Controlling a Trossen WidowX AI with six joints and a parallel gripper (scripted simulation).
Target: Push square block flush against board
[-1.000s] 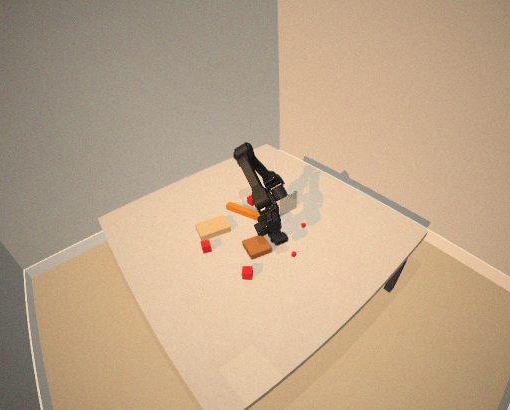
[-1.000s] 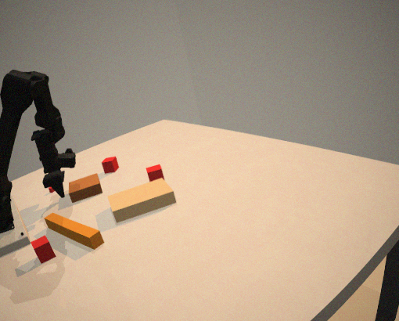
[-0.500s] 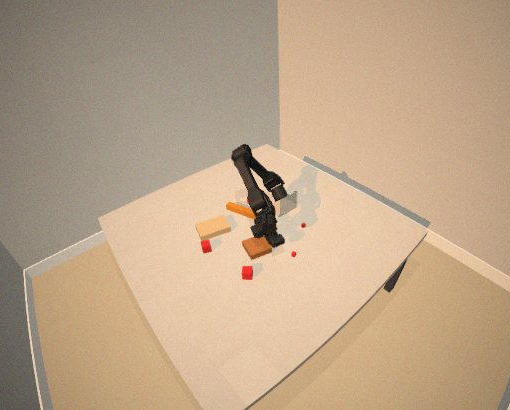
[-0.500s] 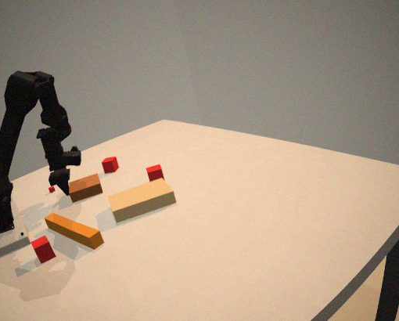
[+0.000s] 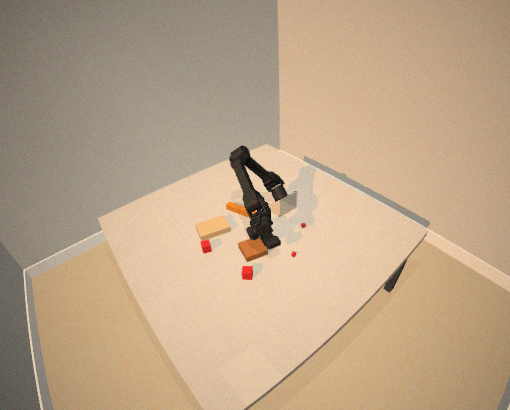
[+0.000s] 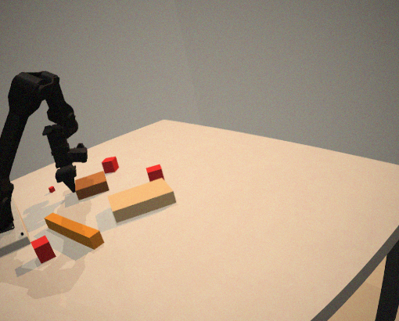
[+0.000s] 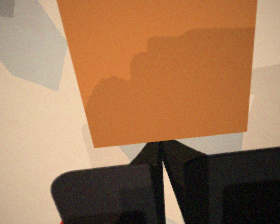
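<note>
The brown square block lies 60 mm ahead of my gripper tip, 10 mm to the right of it and 10 mm above it. The rest, counted from my gripper tip: long orange bar: 260 mm to the right, 60 mm behind, 10 mm above; then tan board: 250 mm to the right, 140 mm ahead, 10 mm above.
</note>
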